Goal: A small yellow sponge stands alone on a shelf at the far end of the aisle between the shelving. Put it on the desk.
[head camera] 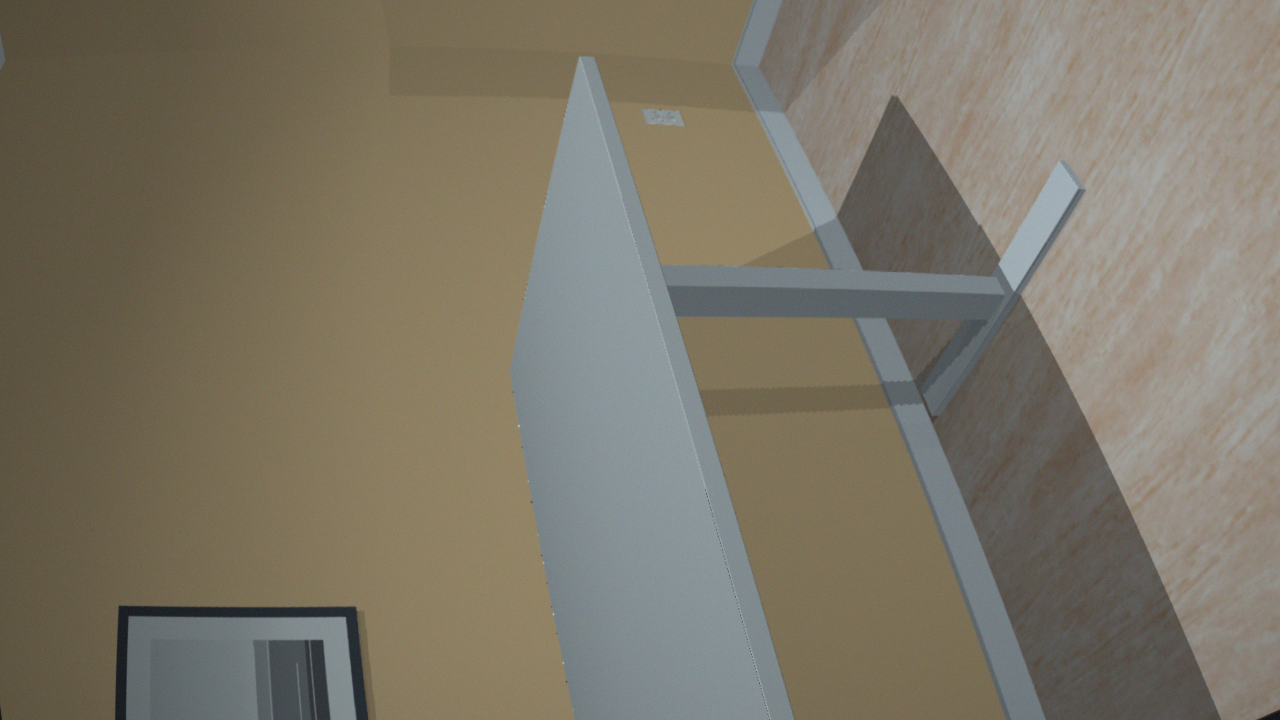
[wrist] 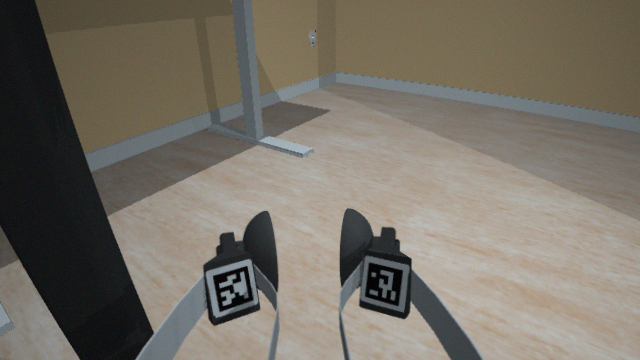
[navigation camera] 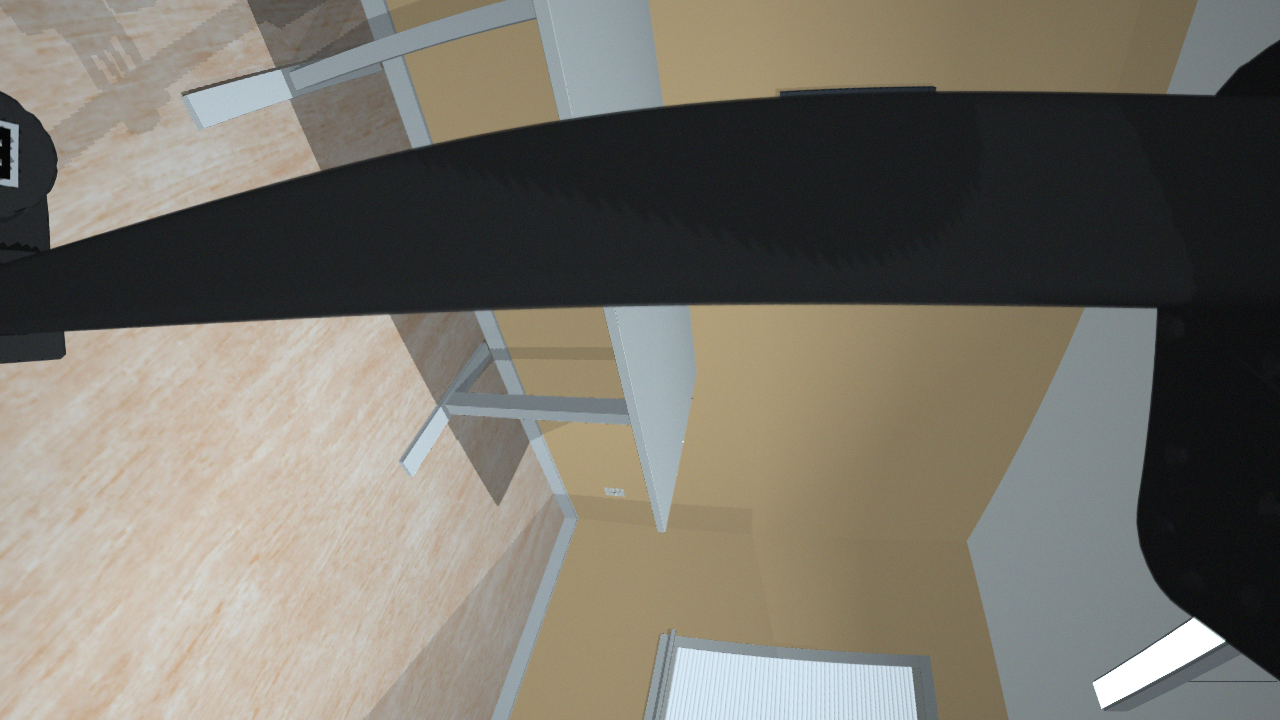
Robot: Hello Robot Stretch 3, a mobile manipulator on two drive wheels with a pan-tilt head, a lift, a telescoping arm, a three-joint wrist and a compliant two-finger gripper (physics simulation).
Labels:
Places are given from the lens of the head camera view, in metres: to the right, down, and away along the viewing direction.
grey desk (head camera: 654,600): 0.02, 0.28, 1.14

